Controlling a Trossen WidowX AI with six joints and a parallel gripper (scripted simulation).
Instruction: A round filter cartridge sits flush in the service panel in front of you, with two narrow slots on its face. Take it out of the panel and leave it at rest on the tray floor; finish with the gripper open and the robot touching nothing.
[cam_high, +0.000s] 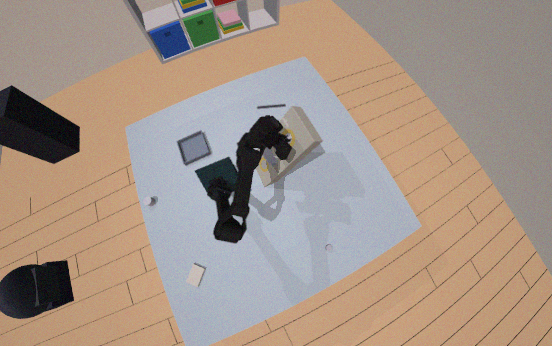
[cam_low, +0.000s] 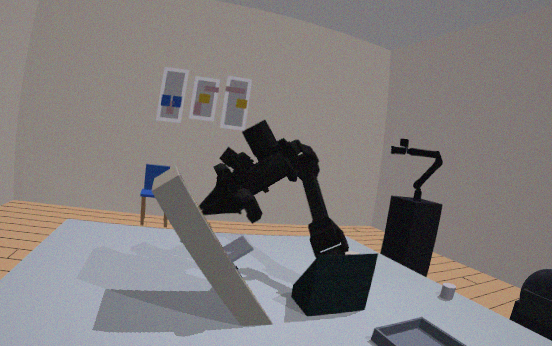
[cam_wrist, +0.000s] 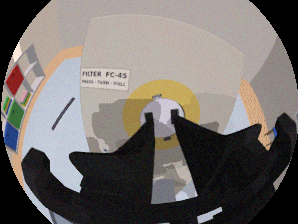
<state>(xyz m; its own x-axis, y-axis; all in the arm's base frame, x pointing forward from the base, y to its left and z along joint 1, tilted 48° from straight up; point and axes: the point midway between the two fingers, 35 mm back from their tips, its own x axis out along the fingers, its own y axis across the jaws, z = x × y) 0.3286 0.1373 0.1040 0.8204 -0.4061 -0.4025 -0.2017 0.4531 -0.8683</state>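
Right now the round filter cartridge is 20 mm ahead of my gripper tip and 10 mm below it. From my gripper tip the other things lie so: grey tray: 430 mm behind, 260 mm to the left, 220 mm below; then tan service panel: 30 mm behind, 80 mm below; then pale card: 620 mm behind, 360 mm to the right, 230 mm below.
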